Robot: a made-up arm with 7 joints.
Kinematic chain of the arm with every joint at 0, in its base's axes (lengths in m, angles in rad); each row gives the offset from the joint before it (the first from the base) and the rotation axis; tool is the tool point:
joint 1: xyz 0 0 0.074 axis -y
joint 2: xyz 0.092 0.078 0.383 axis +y
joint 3: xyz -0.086 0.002 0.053 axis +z
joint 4: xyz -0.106 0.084 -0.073 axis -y
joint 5: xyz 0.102 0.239 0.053 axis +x
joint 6: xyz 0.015 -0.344 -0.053 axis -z
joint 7: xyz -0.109 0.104 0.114 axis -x
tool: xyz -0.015 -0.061 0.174
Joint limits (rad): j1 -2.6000..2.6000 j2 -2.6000..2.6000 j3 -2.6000..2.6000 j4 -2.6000..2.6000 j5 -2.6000..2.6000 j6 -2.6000..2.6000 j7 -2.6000..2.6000
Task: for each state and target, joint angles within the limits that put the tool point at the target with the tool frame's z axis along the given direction. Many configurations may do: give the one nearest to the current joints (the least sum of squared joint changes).
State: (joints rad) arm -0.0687 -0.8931 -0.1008 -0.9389 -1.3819 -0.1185 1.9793
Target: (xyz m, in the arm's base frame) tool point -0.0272 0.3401 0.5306 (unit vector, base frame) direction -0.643 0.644 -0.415
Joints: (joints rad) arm -0.0377 -0.7556 -0.0123 -1.2140 -0.5687 -0.3907 1.8027
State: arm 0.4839 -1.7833 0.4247 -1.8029 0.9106 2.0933 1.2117
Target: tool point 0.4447 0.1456 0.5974 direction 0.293 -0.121 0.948
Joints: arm 0.2146 -2.1548 0.3450 -1.2898 1.3216 1.5140 1.2776
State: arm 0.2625 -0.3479 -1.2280 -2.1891 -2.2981 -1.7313 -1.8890
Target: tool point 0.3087 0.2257 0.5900 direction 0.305 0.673 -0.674
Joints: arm 1.0166 -0.2955 -1.1519 -2.3886 -1.9920 -1.8999 -1.7018
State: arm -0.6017 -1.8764 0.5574 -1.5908 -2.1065 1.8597 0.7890
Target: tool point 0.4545 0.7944 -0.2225 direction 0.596 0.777 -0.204
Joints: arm -0.9742 -1.9579 0.7263 -1.2593 -2.2100 2.2449 1.4394
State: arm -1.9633 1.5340 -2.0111 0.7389 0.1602 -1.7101 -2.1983
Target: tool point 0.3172 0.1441 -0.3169 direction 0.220 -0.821 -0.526
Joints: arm -1.6353 2.4001 -2.3658 0.3903 -0.3238 -1.8393 -1.7168
